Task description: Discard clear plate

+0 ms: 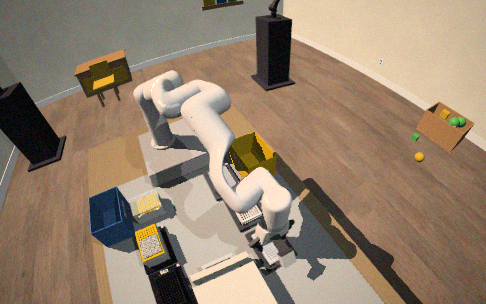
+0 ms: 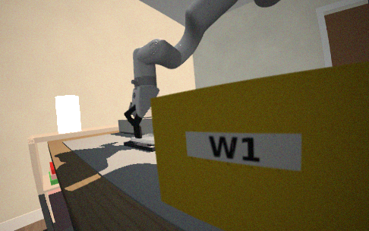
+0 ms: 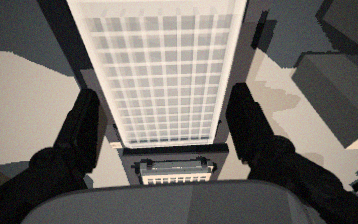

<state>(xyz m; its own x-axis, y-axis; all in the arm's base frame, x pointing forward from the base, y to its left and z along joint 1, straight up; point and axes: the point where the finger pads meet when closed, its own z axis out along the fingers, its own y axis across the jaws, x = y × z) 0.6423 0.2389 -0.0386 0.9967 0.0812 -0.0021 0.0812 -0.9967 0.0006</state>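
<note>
My hand is 2 cm above the clear plate. Also, from my hand: black plate: 38 cm to the right, 2 cm below, 2 cm ahead; yellow bin W1: 36 cm behind, 10 cm to the left; white plate: 18 cm behind, 2 cm to the right, 2 cm below.
</note>
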